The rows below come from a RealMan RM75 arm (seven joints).
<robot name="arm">
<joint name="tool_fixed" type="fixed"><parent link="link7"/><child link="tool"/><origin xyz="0 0 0"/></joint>
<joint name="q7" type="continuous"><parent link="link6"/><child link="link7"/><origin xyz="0 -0.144 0" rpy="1.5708 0 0"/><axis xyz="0 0 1"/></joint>
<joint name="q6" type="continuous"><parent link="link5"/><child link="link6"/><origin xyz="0 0 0" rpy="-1.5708 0 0"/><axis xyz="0 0 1"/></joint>
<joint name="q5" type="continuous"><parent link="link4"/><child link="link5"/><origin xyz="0 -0.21 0" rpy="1.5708 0 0"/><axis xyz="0 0 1"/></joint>
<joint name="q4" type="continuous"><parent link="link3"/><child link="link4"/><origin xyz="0 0 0" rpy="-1.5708 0 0"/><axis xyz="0 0 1"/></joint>
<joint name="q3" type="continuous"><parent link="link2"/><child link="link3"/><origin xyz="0 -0.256 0" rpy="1.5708 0 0"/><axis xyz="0 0 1"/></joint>
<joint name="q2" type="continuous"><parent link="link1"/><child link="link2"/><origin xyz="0 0 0" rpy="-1.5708 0 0"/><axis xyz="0 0 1"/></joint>
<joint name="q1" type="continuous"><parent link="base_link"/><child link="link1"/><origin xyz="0 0 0.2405"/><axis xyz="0 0 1"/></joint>
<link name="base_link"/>
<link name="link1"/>
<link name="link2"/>
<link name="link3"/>
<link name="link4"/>
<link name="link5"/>
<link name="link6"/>
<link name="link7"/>
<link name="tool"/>
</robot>
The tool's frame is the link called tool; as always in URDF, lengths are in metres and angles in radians. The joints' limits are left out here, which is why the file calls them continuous.
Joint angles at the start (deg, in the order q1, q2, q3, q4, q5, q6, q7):
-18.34 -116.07 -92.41 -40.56 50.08 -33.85 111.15
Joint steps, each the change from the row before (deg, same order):
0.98 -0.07 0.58 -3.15 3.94 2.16 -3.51
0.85 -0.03 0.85 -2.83 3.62 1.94 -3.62
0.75 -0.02 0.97 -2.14 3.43 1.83 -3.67
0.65 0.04 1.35 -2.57 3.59 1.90 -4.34
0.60 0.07 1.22 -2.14 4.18 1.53 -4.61
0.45 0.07 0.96 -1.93 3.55 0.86 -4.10
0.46 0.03 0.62 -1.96 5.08 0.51 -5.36
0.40 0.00 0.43 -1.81 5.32 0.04 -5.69
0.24 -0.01 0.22 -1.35 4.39 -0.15 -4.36
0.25 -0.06 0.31 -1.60 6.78 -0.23 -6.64
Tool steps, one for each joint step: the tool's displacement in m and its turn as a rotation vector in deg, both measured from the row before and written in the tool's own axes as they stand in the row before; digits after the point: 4 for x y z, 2 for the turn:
0.0029 0.0022 -0.0001 0.38 -0.92 0.80
0.0026 0.0028 0.0000 0.28 -0.82 0.55
0.0000 0.0023 -0.0004 0.45 -1.09 0.19
0.0026 0.0043 0.0005 0.19 -0.73 0.13
0.0008 0.0038 0.0000 0.17 -0.99 0.24
0.0023 0.0042 0.0000 -0.20 -0.51 0.09
0.0018 0.0036 -0.0004 -0.15 -0.84 0.07
0.0015 0.0036 -0.0006 -0.27 -0.92 -0.15
0.0012 0.0025 -0.0004 -0.15 -0.78 0.15
0.0001 0.0026 -0.0004 0.12 -1.48 0.16

